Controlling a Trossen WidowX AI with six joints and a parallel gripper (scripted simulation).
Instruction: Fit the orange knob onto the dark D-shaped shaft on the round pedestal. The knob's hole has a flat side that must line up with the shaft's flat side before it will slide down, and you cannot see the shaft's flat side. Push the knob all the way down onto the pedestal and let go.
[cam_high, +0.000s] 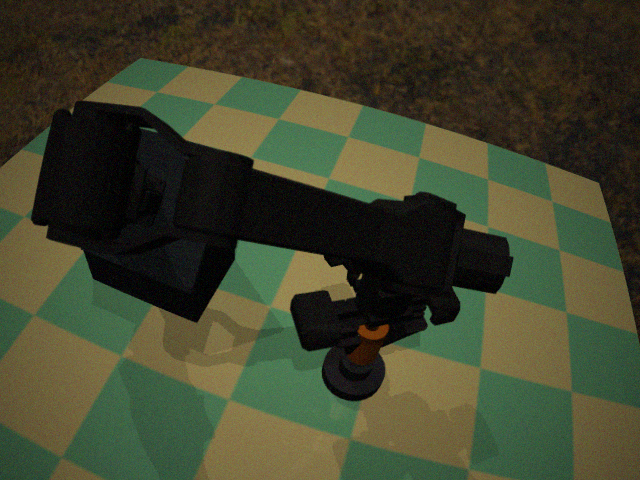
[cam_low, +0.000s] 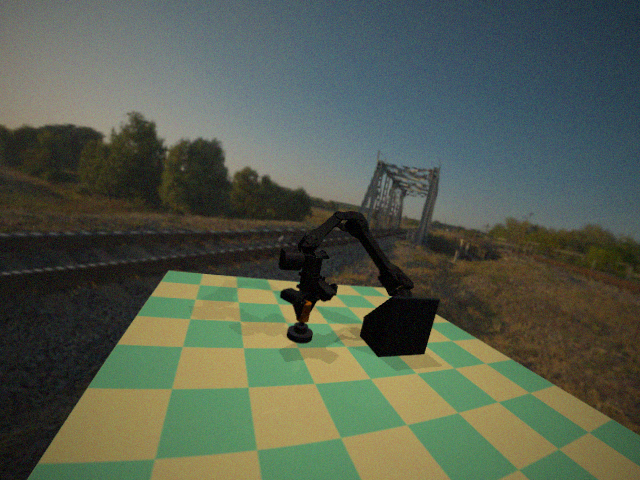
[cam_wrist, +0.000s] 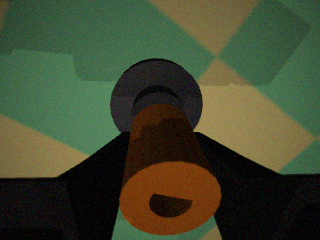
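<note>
The orange knob lies 20 mm above my gripper tip. From my gripper tip the other things lie so: dark round pedestal (40 mm below).
</note>
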